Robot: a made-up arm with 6 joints.
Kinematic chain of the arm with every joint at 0, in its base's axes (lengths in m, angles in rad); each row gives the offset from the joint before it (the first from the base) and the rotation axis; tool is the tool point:
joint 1: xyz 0 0 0.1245 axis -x
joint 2: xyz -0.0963 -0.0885 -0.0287 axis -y
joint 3: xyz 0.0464 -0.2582 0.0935 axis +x
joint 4: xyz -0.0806 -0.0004 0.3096 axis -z
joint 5: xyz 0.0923 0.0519 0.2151 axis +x
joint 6: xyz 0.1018 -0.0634 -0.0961 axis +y
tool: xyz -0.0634 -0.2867 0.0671
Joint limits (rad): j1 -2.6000..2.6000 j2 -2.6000..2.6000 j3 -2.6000..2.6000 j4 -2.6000..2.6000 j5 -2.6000..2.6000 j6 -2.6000..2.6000
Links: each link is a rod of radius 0.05 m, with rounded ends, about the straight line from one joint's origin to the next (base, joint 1, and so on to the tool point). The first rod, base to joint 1, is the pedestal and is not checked.
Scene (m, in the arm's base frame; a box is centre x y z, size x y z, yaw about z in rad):
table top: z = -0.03
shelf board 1: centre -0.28 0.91 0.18 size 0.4 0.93 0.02 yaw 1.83
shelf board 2: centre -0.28 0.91 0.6 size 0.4 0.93 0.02 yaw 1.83
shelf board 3: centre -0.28 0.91 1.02 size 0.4 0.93 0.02 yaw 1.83
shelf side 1: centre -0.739 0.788 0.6 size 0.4 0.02 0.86 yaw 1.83
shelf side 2: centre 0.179 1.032 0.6 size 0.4 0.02 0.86 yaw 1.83
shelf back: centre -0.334 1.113 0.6 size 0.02 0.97 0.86 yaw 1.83
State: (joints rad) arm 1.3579 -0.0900 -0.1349 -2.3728 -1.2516 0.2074
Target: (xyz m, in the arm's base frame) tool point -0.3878 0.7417 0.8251
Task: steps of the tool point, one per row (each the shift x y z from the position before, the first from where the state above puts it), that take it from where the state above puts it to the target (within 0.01 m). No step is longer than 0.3 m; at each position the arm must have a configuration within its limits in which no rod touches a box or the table.
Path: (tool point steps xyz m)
1: 0.0336 -0.0907 0.0128
2: 0.0265 -0.1000 -0.0004
3: 0.0186 -0.1061 -0.0124
4: -0.1324 0.0262 0.2226
5: -0.1711 -0.0774 0.2123
6: -0.0344 0.1176 0.0141
7: -0.0278 0.1169 -0.0141

